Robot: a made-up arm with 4 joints. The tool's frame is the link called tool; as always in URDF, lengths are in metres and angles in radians. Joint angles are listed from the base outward. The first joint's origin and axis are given. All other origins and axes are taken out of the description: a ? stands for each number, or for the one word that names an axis. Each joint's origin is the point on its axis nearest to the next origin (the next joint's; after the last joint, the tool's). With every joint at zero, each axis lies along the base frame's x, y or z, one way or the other. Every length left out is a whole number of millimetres.
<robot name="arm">
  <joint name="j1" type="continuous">
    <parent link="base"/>
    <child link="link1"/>
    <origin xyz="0 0.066 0.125" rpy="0 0 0"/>
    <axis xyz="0 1 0"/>
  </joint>
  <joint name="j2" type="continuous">
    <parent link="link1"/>
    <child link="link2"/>
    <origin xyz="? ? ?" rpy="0 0 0"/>
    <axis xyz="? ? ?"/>
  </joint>
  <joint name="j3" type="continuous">
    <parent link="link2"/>
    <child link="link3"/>
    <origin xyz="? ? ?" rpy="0 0 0"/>
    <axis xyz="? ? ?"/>
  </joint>
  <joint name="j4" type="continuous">
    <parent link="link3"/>
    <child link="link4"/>
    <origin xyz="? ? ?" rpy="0 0 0"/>
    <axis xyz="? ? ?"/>
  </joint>
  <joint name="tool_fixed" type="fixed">
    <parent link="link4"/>
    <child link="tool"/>
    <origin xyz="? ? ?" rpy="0 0 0"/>
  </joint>
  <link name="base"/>
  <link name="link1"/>
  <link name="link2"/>
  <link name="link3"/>
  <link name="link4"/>
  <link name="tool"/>
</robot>
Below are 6 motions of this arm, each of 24 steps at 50 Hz.
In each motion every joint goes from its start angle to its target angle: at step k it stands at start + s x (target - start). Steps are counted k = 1, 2, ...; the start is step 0. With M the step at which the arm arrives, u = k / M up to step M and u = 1 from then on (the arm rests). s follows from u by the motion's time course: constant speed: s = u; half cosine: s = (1 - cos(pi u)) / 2; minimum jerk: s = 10 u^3 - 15 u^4 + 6 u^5.
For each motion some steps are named. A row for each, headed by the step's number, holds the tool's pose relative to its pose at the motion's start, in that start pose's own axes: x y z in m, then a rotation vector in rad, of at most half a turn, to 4 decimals.
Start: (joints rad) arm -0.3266 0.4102 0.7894 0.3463
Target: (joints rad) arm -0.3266 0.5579 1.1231 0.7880
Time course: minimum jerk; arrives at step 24
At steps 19, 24:
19: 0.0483 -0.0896 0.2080 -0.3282 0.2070 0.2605
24: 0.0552 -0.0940 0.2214 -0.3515 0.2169 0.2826

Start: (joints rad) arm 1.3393 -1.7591 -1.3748 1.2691
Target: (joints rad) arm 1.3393 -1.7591 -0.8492 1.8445
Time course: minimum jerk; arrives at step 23
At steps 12, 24:
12: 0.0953 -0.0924 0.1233 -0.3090 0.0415 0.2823
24: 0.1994 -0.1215 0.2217 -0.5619 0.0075 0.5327

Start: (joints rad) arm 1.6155 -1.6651 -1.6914 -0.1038
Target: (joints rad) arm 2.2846 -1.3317 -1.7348 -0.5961
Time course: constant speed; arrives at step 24
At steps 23, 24:
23: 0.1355 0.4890 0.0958 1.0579 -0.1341 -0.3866
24: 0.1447 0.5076 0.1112 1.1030 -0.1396 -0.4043

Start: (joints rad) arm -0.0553 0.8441 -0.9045 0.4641
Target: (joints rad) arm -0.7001 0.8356 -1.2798 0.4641
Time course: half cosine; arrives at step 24
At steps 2, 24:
2: 0.0018 0.0021 -0.0033 0.0064 -0.0146 -0.0015
24: 0.1798 0.1716 -0.1039 0.4306 -0.8181 -0.1491

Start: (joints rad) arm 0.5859 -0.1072 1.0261 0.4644
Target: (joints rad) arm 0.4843 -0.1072 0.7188 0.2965
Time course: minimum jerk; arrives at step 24
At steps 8, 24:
8: -0.0031 0.0138 -0.0306 0.0371 -0.0768 -0.0382
24: 0.0222 0.0676 -0.1388 0.1739 -0.3770 -0.1584

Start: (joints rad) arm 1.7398 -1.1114 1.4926 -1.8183
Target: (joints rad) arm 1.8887 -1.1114 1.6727 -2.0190
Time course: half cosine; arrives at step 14
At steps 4, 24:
4: -0.0110 0.0031 -0.0101 0.0127 -0.0107 -0.0451
24: -0.0444 0.0190 -0.0583 0.0659 -0.0852 -0.2305

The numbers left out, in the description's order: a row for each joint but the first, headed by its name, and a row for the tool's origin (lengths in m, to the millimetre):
j2: xyz 0.258 0 -0.081, axis 1 0 0
j3: xyz 0 0.347 -0.036, axis 0 1 0
j4: xyz -0.314 0 -0.017, axis -1 0 0
tool: xyz 0 -0.311 -0.113

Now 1 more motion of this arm.
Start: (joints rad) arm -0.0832 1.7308 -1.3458 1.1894
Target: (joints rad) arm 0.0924 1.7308 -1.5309 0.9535
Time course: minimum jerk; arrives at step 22
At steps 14, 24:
14: -0.0202 0.0700 -0.0774 0.0476 -0.0536 -0.1501
24: -0.0224 0.0924 -0.1072 0.0628 -0.0816 -0.1974

